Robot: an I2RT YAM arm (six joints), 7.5 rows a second.
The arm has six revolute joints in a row. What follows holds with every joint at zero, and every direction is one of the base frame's. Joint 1 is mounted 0.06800 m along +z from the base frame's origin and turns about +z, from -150.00 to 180.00 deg. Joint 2 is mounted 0.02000 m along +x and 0.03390 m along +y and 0.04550 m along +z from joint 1 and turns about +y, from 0.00 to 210.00 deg. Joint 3 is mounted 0.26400 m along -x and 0.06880 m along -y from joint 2 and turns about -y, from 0.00 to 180.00 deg. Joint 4 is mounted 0.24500 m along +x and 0.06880 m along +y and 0.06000 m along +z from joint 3 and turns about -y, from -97.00 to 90.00 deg. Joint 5 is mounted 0.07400 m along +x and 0.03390 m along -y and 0.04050 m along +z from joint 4 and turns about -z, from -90.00 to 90.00 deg. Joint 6 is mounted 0.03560 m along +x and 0.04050 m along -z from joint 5 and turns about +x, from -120.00 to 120.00 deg. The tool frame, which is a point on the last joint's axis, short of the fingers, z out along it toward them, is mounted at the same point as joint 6; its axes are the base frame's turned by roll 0.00, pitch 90.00 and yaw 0.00 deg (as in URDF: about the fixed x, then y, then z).
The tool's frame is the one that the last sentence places.
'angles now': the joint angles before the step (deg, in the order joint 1, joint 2, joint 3, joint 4, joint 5, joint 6). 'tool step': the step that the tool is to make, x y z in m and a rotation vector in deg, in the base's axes. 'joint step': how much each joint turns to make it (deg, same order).
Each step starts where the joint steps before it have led.
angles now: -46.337, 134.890, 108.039, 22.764, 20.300, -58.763
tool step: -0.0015, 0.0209, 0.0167, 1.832, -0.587, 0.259
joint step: 1.474, -4.935, -3.935, -2.583, 1.065, 1.924
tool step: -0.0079, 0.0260, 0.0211, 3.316, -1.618, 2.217
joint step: 1.337, -6.815, -5.202, -4.041, -1.295, 3.608
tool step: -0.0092, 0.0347, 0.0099, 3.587, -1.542, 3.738
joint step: 2.053, -7.456, -8.001, -1.897, -2.261, 3.557
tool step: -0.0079, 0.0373, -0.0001, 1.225, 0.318, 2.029
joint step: 2.897, -6.579, -8.723, 0.821, 0.709, 0.935
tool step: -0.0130, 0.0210, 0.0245, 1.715, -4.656, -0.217
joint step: 1.136, -6.034, -2.622, -2.294, 0.499, 4.648
